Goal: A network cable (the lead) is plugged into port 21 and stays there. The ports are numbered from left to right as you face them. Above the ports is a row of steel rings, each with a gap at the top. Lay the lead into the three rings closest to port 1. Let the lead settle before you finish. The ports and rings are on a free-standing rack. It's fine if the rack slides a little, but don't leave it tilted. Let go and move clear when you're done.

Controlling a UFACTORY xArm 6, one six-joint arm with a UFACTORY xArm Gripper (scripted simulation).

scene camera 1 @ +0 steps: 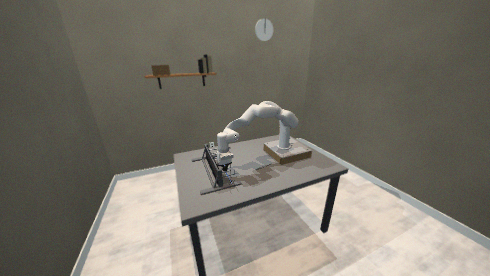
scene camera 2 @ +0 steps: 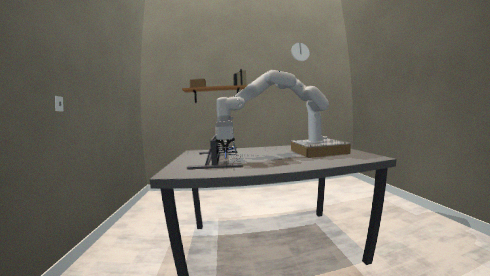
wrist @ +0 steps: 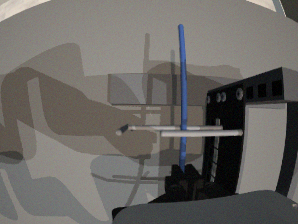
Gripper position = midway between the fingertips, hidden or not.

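Note:
You'd see the gripper [wrist: 180,177] here, and a dark rack [wrist: 227,107] as well.

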